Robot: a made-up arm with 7 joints.
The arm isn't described. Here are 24 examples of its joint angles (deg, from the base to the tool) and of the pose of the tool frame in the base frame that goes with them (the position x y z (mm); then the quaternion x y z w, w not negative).
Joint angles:
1: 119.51 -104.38 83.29 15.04 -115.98 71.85 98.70
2: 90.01 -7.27 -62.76 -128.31 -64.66 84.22 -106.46
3: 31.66 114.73 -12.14 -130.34 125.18 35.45 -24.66
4: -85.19 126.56 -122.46 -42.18 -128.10 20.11 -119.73
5: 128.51 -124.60 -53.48 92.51 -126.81 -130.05 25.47
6: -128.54 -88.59 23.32 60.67 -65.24 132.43 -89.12
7: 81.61 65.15 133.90 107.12 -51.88 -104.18 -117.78
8: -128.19 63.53 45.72 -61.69 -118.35 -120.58 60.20
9: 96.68 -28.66 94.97 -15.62 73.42 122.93 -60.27
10: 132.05 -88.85 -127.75 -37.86 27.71 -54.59 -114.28
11: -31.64 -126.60 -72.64 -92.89 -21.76 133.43 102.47
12: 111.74 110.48 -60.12 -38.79 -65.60 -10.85 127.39
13: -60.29 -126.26 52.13 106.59 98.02 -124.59 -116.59
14: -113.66 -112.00 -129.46 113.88 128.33 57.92 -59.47
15: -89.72 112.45 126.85 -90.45 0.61 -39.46 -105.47
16: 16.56 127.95 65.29 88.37 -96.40 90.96 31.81
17: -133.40 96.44 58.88 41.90 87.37 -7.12 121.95
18: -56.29 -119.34 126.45 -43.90 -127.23 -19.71 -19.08
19: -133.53 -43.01 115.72 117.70 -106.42 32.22 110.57
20: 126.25 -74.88 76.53 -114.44 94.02 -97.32 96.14
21: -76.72 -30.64 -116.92 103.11 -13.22 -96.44 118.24
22: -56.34 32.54 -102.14 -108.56 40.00 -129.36 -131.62
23: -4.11 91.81 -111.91 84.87 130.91 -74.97 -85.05
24: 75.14 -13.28 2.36 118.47 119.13 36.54 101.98
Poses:
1: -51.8 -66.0 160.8 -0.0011 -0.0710 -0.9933 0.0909
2: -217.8 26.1 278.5 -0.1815 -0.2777 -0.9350 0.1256
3: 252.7 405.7 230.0 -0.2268 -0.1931 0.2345 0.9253
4: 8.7 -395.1 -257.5 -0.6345 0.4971 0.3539 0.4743
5: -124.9 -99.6 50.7 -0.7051 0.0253 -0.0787 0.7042
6: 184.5 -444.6 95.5 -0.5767 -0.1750 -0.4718 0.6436
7: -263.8 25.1 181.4 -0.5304 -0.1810 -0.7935 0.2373
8: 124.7 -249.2 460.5 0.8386 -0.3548 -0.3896 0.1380
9: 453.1 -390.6 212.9 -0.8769 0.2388 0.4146 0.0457
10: 195.6 485.2 820.2 -0.7695 -0.4343 0.1095 0.4553
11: -67.8 -36.3 -2.9 0.4471 0.8191 -0.1031 0.3444
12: 428.9 31.0 503.4 0.9012 0.1629 -0.0588 0.3974
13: 17.0 6.9 639.7 -0.8710 0.3369 -0.3550 0.0441
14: -257.8 -628.1 -23.6 0.3738 -0.0924 -0.9205 0.0661
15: -3.5 -56.0 637.4 0.6400 -0.3450 0.6863 0.0191
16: 109.9 -162.5 -145.3 0.5284 -0.4202 -0.7356 0.0566
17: 375.2 -236.1 -197.1 -0.9709 -0.1382 0.0069 0.1954
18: -5.9 -15.9 -257.2 0.4595 0.3686 0.4387 0.6787
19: 238.8 -145.3 36.8 0.1135 -0.1103 -0.0293 0.9870
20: 319.2 -488.9 -199.3 -0.6878 -0.1937 0.6205 0.3232
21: 503.3 -498.0 233.0 -0.1302 -0.6365 -0.5047 0.5685
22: 208.2 -479.9 -793.4 -0.4301 0.3065 0.6140 0.5866
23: 458.8 -258.2 -269.4 0.5398 -0.7697 -0.0418 0.3382
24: -71.7 37.4 293.0 0.2900 -0.1583 -0.5657 0.7555
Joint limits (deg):
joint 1: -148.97..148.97
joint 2: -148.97..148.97
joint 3: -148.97..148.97
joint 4: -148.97..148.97
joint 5: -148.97..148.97
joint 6: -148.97..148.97
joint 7: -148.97..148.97
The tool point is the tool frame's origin. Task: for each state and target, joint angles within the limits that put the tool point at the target. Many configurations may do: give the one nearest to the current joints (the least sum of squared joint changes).
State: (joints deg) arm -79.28 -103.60 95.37 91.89 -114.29 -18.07 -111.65
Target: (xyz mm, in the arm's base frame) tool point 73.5 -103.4 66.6
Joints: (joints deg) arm -75.87 -101.83 106.95 95.63 -111.56 -6.42 -102.47
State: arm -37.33 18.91 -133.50 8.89 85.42 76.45 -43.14
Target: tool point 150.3 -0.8 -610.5
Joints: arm 2.67 14.26 -126.28 4.28 78.36 61.15 -34.53
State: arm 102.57 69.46 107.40 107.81 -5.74 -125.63 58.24
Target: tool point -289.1 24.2 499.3
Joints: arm 90.38 95.41 61.16 135.78 -1.01 -122.83 85.57
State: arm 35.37 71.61 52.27 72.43 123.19 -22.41 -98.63
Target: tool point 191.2 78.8 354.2
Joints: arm 61.07 78.12 84.43 75.14 108.37 -16.11 -86.87
